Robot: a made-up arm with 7 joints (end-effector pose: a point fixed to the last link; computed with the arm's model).
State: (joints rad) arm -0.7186 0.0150 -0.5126 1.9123 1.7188 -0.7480 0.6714
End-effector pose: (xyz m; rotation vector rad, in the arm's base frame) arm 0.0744 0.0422 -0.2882 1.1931 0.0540 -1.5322
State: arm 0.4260 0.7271 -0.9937 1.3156 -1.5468 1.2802 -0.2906
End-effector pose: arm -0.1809 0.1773 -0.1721 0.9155 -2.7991 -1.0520
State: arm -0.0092 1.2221 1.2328 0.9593 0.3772 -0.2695 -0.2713
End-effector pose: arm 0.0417 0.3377 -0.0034 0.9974 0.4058 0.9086
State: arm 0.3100 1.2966 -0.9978 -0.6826 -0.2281 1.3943 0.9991
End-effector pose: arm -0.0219 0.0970 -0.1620 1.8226 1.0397 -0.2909
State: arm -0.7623 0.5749 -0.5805 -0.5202 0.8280 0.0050 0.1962
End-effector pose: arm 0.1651 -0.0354 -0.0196 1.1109 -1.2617 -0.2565
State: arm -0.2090 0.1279 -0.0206 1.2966 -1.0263 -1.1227 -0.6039
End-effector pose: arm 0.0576 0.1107 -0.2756 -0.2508 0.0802 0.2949
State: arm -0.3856 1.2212 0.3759 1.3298 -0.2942 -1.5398 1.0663
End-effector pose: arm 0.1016 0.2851 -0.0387 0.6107 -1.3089 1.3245
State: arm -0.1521 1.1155 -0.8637 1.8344 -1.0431 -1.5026 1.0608
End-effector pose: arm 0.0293 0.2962 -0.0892 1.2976 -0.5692 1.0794
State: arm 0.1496 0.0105 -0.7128 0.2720 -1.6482 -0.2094 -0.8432
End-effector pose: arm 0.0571 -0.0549 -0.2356 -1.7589 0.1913 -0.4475
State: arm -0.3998 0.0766 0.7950 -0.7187 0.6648 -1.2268 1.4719
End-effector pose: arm 0.1013 0.0892 -0.0072 -0.0725 -2.3673 1.0992
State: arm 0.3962 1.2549 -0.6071 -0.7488 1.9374 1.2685 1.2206
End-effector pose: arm 0.0661 0.0751 -0.0909 1.8541 -1.7523 0.9378
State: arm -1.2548 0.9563 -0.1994 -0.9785 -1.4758 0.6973 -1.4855
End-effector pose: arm 0.0935 -0.0181 0.0608 0.7639 -0.0437 -2.8509
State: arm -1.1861 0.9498 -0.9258 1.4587 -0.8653 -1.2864 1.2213
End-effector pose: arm 0.2378 0.2019 -0.0392 0.2203 -1.1205 1.2118
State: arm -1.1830 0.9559 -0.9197 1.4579 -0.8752 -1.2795 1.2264
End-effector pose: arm 0.2368 0.2040 -0.0385 0.2153 -1.1185 1.2346
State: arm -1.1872 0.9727 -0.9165 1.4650 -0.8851 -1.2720 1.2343
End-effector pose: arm 0.2345 0.2085 -0.0349 0.2197 -1.1281 1.2682
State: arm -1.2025 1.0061 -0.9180 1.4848 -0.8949 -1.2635 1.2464
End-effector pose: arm 0.2301 0.2168 -0.0266 0.2389 -1.1554 1.3191
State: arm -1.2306 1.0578 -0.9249 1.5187 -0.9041 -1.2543 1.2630
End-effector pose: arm 0.2222 0.2286 -0.0133 0.2733 -1.2031 1.3902
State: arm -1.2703 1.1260 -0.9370 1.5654 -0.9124 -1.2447 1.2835
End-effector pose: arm 0.2099 0.2431 0.0045 0.3200 -1.2688 1.4816
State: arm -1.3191 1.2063 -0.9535 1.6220 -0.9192 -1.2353 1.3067
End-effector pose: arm 0.1925 0.2583 0.0247 0.3741 -1.3471 1.5909
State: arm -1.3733 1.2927 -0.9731 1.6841 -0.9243 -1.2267 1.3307
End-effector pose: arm 0.1702 0.2723 0.0451 0.4307 -1.4302 1.7125
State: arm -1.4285 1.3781 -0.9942 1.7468 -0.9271 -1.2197 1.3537
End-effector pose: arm 0.1448 0.2837 0.0631 0.4854 -1.5094 1.8377
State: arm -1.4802 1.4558 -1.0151 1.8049 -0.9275 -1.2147 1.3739
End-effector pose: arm 0.1193 0.2917 0.0770 0.5352 -1.5772 1.9561
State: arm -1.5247 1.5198 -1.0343 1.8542 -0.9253 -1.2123 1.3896
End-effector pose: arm 0.0967 0.2966 0.0864 0.5784 -1.6289 2.0559
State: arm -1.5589 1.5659 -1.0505 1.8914 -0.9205 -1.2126 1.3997
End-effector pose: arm 0.0798 0.2990 0.0919 0.6145 -1.6628 2.1272
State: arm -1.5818 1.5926 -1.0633 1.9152 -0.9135 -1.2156 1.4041
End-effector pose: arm 0.0697 0.2998 0.0947 0.6426 -1.6810 2.1650
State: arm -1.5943 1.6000 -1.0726 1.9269 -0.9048 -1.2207 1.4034
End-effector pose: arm 0.0665 0.2998 0.0955 0.6620 -1.6861 2.1702
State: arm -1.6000 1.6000 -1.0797 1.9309 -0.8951 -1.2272 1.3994
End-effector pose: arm 0.0665 0.2994 0.0957 0.6793 -1.6856 2.1571
